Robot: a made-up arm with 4 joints.
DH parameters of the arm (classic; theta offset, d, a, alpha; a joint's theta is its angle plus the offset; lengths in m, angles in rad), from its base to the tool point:
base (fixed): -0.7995 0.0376 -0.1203 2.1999
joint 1: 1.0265 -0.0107 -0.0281 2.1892
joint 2: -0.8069 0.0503 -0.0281 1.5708
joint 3: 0 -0.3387 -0.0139 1.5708
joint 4: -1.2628 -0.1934 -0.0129 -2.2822
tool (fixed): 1.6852 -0.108 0 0
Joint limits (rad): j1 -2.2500..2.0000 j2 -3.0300..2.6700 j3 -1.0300..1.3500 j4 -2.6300..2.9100
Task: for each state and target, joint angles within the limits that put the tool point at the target. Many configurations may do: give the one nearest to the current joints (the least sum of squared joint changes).
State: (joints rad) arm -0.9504 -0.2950 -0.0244 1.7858
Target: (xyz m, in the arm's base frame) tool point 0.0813 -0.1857 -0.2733
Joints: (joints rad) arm -0.3589 0.2235 0.5734 1.3947
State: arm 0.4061 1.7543 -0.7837 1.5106
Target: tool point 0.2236 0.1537 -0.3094
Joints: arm 0.5498 2.3034 -0.7115 1.7663
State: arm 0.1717 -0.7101 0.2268 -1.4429
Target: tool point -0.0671 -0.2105 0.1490
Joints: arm 0.5532 -0.5047 0.4962 -0.9714
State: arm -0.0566 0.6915 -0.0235 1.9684
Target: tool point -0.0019 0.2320 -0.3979
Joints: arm -0.3302 1.5132 0.2137 1.8485
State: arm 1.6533 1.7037 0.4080 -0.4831
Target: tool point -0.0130 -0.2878 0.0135
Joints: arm 1.6866 0.9287 0.7830 -0.4515
